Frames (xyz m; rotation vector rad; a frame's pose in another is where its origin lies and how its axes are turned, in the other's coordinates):
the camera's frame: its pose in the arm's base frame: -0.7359 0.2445 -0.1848 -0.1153 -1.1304 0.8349
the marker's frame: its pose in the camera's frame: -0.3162 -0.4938 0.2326 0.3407 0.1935 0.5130
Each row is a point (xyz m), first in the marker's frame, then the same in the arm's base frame.
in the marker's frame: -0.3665 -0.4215 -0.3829
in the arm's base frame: -0.1375 -0.6712 -0.2598
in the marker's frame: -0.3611 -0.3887 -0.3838
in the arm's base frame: -0.1638 -0.6603 -0.2769
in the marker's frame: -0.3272 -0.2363 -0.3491
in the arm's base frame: -0.3092 -0.6136 -0.3244
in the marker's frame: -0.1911 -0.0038 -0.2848
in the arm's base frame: -0.5418 -0.4671 -0.3584
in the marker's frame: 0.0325 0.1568 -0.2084
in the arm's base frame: -0.7274 -0.2549 -0.3122
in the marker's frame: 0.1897 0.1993 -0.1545
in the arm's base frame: -0.8009 -0.1177 -0.2400
